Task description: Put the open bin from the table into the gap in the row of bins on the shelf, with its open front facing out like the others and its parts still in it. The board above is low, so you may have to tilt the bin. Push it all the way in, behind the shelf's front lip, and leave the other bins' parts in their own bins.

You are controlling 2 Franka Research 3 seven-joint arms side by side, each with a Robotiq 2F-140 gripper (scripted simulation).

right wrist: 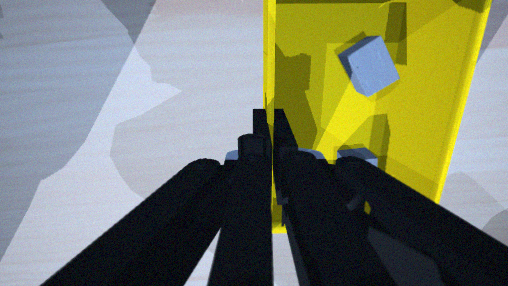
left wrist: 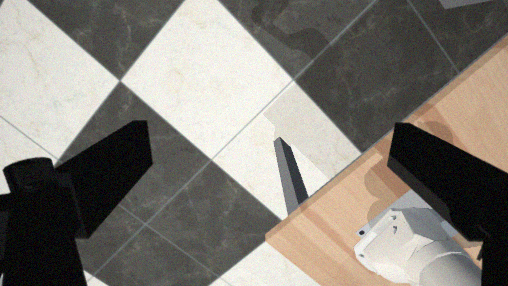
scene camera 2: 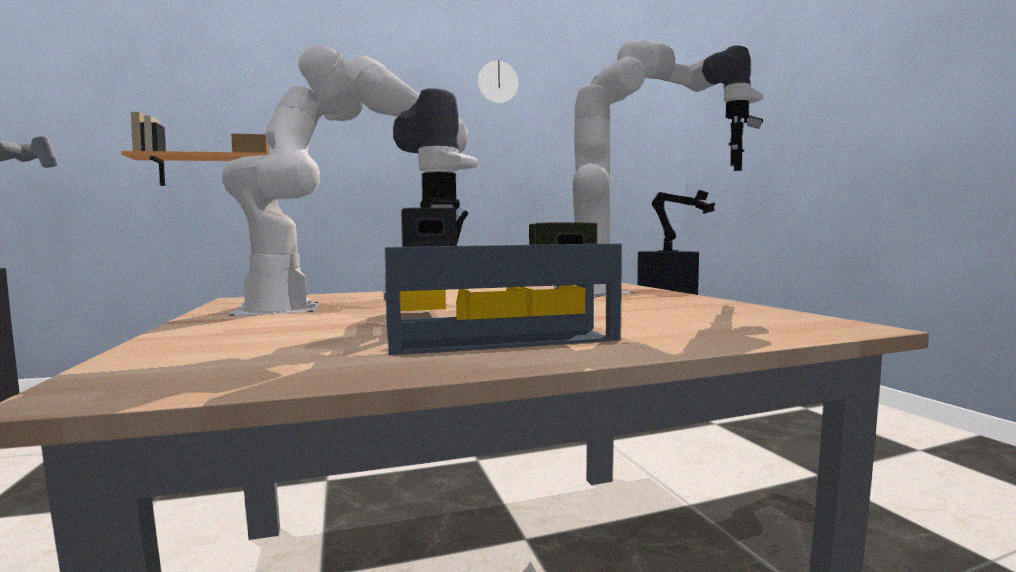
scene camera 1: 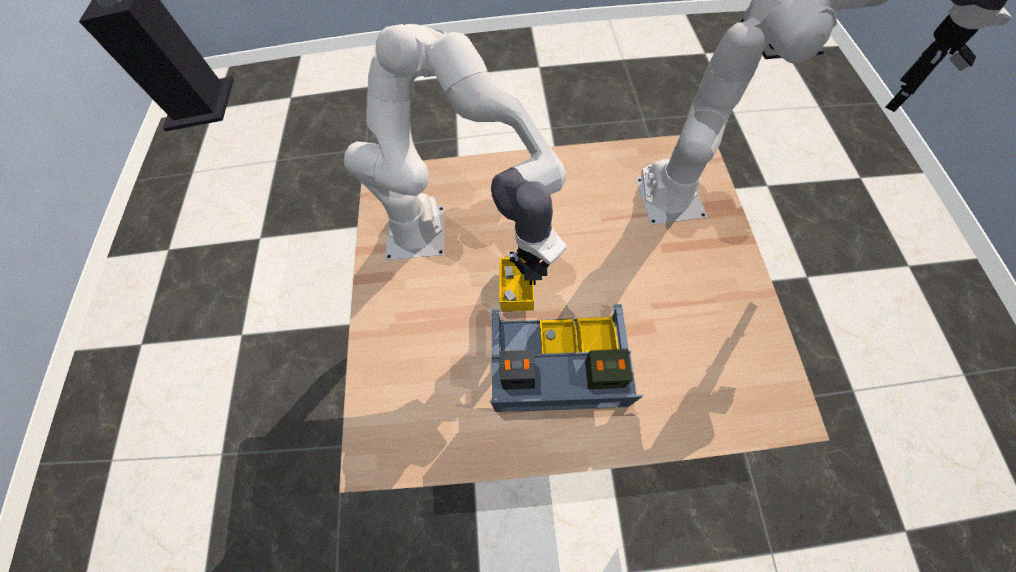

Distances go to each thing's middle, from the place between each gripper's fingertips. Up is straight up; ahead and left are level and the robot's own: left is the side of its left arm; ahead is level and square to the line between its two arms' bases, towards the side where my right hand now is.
My right gripper is now 240 mm short of the blue-grey shelf [scene camera 2: 423,268], 40 mm to the right of it and 30 mm above it. Round my right hand: dark green box [scene camera 1: 609,369]: 320 mm ahead, 150 mm to the left, 50 mm above.
Now: left hand [scene camera 1: 897,95] 58 cm short of the dark green box, 95 cm to the left of it and 26 cm above it. Also, from my left hand: blue-grey shelf: 50 cm ahead, 105 cm to the right, 34 cm below.
